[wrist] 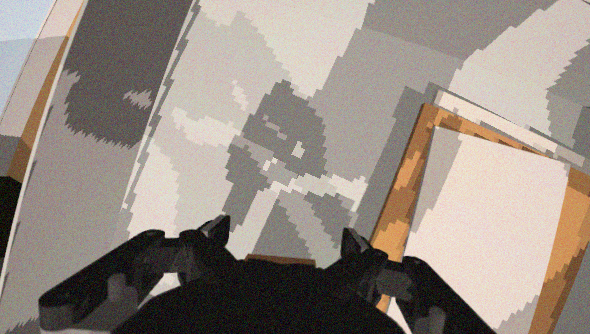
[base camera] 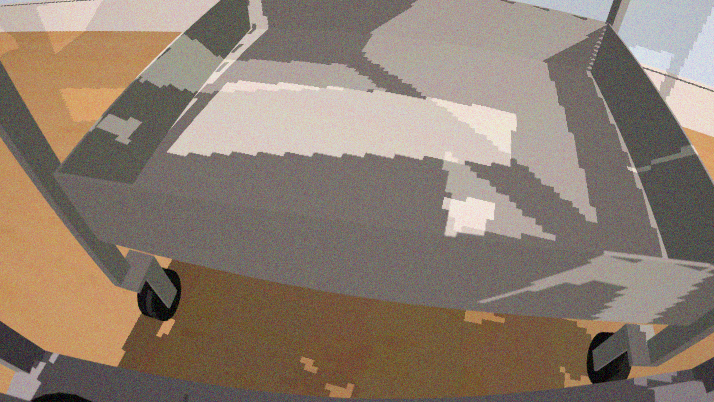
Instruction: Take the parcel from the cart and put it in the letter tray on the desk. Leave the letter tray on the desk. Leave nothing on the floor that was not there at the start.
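Frame: origin at the arm's base, x ahead, y left, z up, level; metres.
Seen in the pictures: gripper, fingertip midpoint: [wrist: 285,234].
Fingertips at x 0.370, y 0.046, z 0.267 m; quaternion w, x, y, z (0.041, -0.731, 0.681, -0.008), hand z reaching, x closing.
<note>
A point is followed by its place in that frame.
The grey cart [base camera: 280,235] @[x 0.215, y 0.050, z -0.216 m] [wrist: 337,125] @[x 0.458, y 0.022, z 0.266 m] shows its lower shelf in the base camera view and the inside of its upper tray in the wrist view. A small brown box [wrist: 280,260] @[x 0.352, y 0.046, z 0.273 m], which looks like the parcel, shows as a thin strip at the bottom centre of the wrist view; the gripper body hides the rest. My gripper [wrist: 285,234] @[x 0.370, y 0.046, z 0.267 m] is open, its fingertips apart over the upper tray, with the strip of the box low between the two fingers in view. Whether they touch it is hidden. The desk and the letter tray do not show.
A larger orange-brown item [wrist: 400,200] @[x 0.411, y -0.030, z 0.276 m] with a white top face [wrist: 490,225] @[x 0.405, y -0.097, z 0.279 m] lies in the upper tray, right of the small box and close to my right finger in view. The tray's side wall [wrist: 120,60] @[x 0.468, y 0.169, z 0.305 m] rises at the left. Cart wheels [base camera: 160,295] @[x 0.240, y 0.186, z -0.353 m] [base camera: 609,357] @[x 0.187, y -0.205, z -0.349 m] stand on the wooden floor.
</note>
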